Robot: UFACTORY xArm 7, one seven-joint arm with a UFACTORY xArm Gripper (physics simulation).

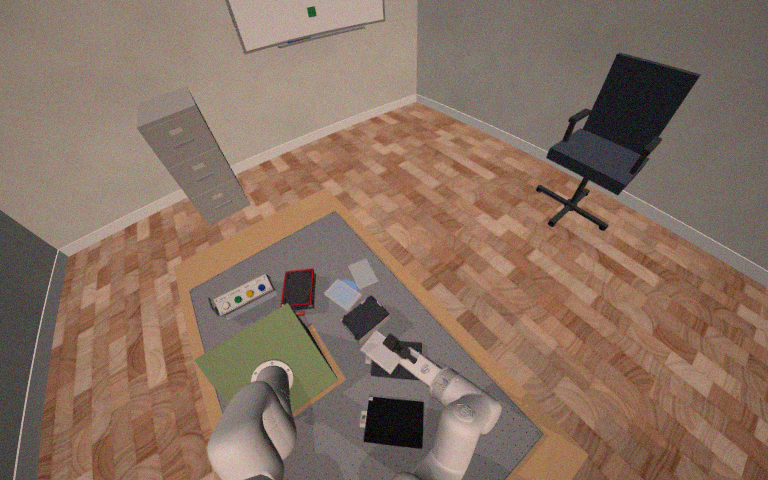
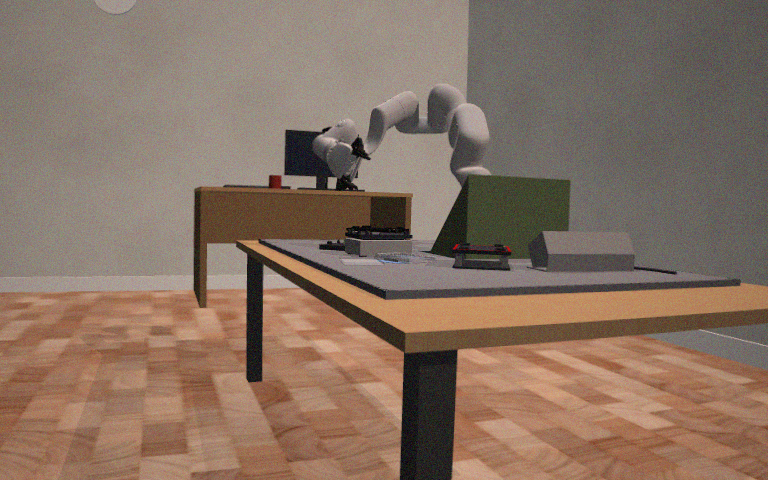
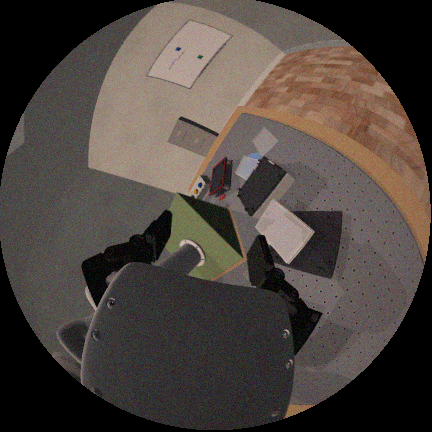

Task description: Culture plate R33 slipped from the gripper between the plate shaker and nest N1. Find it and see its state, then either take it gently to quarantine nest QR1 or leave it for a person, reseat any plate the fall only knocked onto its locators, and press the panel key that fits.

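Frame: origin at the arm's base, x back, y left, z down, level; millimetres.
Where they show: gripper, fingertip midpoint: (image 1: 394,344) (image 2: 359,172) (image 3: 212,234); arm's base, link origin: (image 1: 272,378) (image 2: 496,224) (image 3: 192,251).
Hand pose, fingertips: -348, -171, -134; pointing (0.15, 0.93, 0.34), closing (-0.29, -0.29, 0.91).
Observation:
Things, the pixels of their top centre, and the offset from my fingertips, as dx, dy, dz. "spot": a spot on its surface instead.
- clear bluish plate, top centre: (image 2: 405,254) (image 3: 246,166) (image 1: 342,293) +8, +341, +203
- blue patch, surface spot: (image 3: 255,156) (image 1: 351,285) spot: -43, +354, +216
- black-topped plate shaker, surface spot: (image 2: 378,246) spot: -23, +239, +191
- white plate, top centre: (image 3: 278,227) (image 1: 382,350) +12, +58, +177
- red-rimmed nest, top centre: (image 2: 482,245) (image 1: 297,286) (image 3: 215,174) +142, +459, +172
- key panel, top centre: (image 2: 582,231) (image 1: 240,289) (image 3: 190,190) +336, +556, +134
- small red piece, surface spot: (image 1: 300,313) (image 3: 222,196) spot: +183, +371, +215
My gripper (image 1: 399,347) (image 2: 361,172) (image 3: 212,234) is open and empty, high above the table. A clear bluish plate (image 1: 341,294) (image 3: 246,168) lies on the mat beside the shaker, next to a blue patch (image 1: 350,284) (image 3: 255,156). A thin clear sheet, perhaps its lid (image 1: 363,273) (image 3: 264,140), lies apart from it. The black-topped plate shaker (image 1: 365,318) (image 2: 378,246) (image 3: 262,186) bears no plate. A white plate (image 1: 380,350) (image 3: 285,231) sits askew over a black nest (image 1: 396,371) (image 3: 327,250). The red-rimmed nest (image 1: 298,287) (image 2: 481,257) (image 3: 220,177) looks empty. Labels are unreadable.
The key panel (image 1: 243,295) (image 2: 583,251) (image 3: 198,187) has white, green, yellow and blue keys. A green wedge-shaped block (image 1: 260,339) (image 2: 518,215) (image 3: 182,227) stands beside the arm's base. Another black nest (image 1: 393,421) lies nearer the arm. A small red piece (image 1: 300,313) (image 3: 222,197) is by the red-rimmed nest.

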